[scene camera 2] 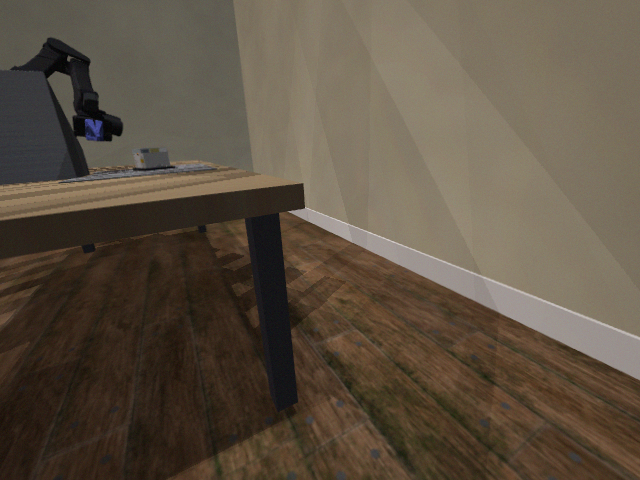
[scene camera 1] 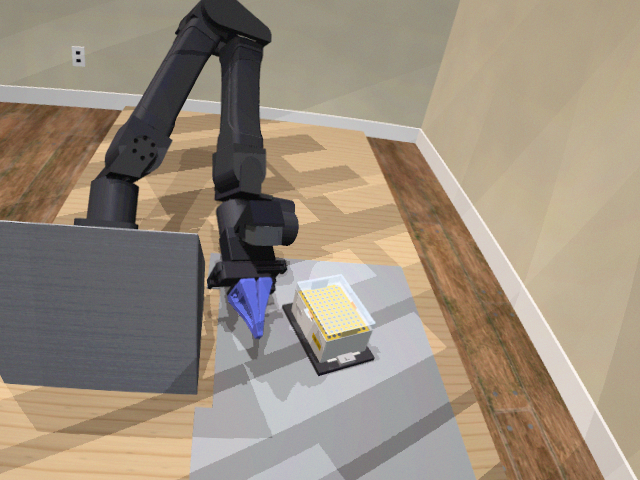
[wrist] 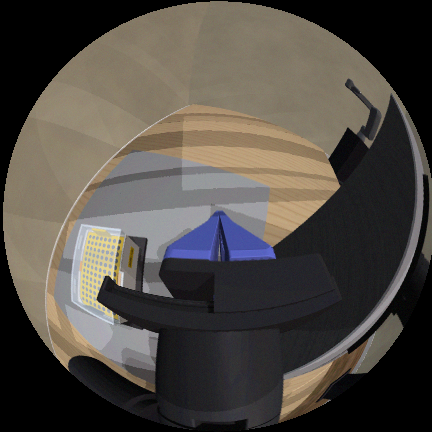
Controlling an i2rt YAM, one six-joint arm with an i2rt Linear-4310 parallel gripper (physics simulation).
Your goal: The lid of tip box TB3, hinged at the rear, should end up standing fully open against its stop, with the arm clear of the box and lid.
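Places are measured from the arm's base along level axes (x back, y left, z down), in centimetres.
Pixels of known places: gripper, fingertip midpoint: [scene camera 2: 98, 138] [scene camera 1: 259, 337] [wrist: 218, 216]; arm's base, link origin: [scene camera 2: 10, 107] [scene camera 1: 109, 241].
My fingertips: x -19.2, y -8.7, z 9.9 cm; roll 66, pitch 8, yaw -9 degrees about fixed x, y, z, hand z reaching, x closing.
Note:
Ahead of a thing's pixels: the offset from my fingertips to its top centre. "spot": to the spot under its first point. Level surfaces: height alone.
A white tip box {dz +3.4, dx -14.3, dy +9.1 cm} [scene camera 1: 349, 344] [scene camera 2: 156, 159] [wrist: 131, 265] with a yellow tip rack stands on a black base plate {spot: dz +10.4, dx -10.6, dy +1.1 cm} [scene camera 1: 318, 370]. Its clear lid {spot: dz +3.4, dx -18.4, dy +8.2 cm} [scene camera 1: 360, 304] [wrist: 76, 272] lies low over the rack, apparently closed; no upright lid shows in scene camera 2. A name reading TB3 is not legible. My gripper [scene camera 1: 257, 335] [scene camera 2: 94, 138] [wrist: 218, 216] has blue fingers, is shut and holds nothing. It hangs above the mat, to the left of the box in scene camera 1, apart from box and lid. In the wrist view the gripper body hides a corner of the box.
A large dark grey block [scene camera 1: 98, 310] [scene camera 2: 31, 129] stands left of the gripper in scene camera 1. The box is on a grey mat {dz +11.2 cm} [scene camera 1: 330, 428] on the wooden table {dz +11.5 cm} [scene camera 1: 103, 444] [scene camera 2: 232, 188]. A beige wall [scene camera 1: 558, 155] rises beyond the right side.

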